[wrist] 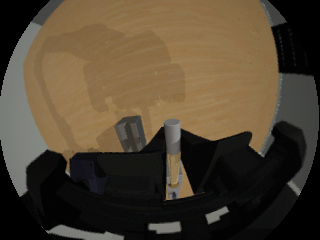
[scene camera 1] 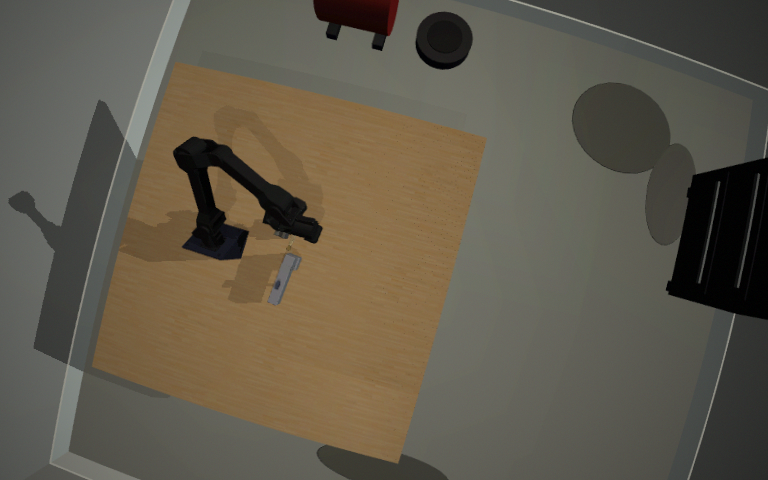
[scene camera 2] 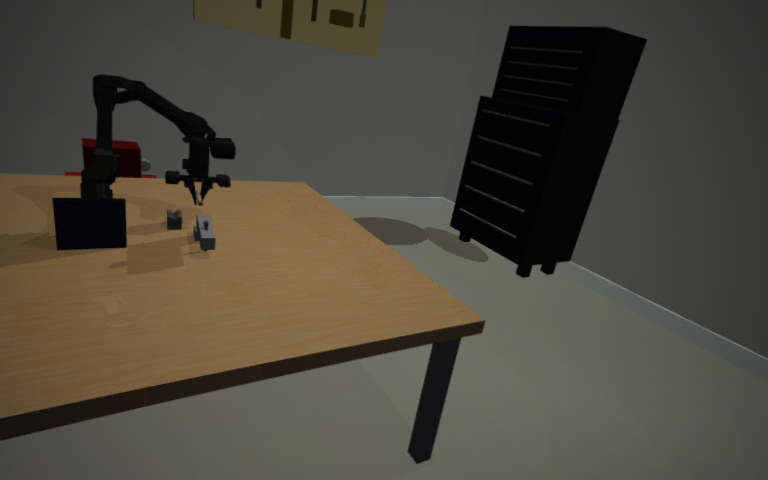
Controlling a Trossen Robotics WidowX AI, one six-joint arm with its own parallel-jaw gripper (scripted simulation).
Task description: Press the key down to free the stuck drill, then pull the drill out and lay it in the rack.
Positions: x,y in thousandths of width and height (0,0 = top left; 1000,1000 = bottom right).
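Note:
The gripper (scene camera 2: 257,426), also visible in the wrist view as the gripper (wrist: 527,540), holds a drill (wrist: 539,535). A rack (wrist: 411,556) is visible too.

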